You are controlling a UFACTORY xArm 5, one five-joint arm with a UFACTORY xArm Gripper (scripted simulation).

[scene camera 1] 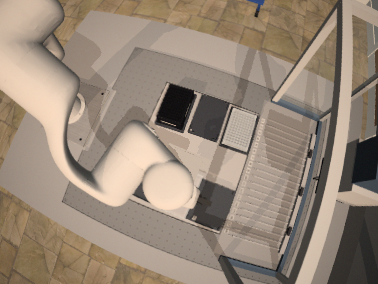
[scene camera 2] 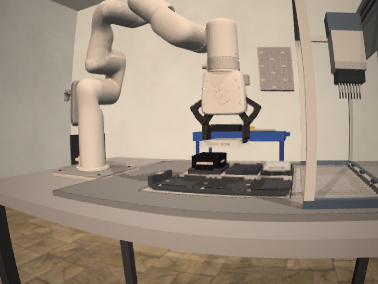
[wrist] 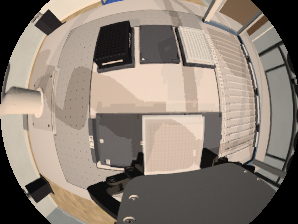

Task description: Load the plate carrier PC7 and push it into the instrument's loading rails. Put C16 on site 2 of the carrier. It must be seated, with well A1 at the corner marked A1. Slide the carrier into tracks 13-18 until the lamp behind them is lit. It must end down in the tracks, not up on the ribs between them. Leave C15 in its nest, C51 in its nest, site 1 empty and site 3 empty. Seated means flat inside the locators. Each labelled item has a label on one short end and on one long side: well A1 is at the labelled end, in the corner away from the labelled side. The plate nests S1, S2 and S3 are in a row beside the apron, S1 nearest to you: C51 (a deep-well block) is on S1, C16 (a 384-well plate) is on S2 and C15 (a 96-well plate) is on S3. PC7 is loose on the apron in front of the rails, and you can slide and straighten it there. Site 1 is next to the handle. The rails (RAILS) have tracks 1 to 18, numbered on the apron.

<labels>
carrier PC7: scene camera 1 213, 216; scene camera 2; wrist
same spot on carrier PC7: (wrist: 115, 139) = (scene camera 2: 182, 181)
</labels>
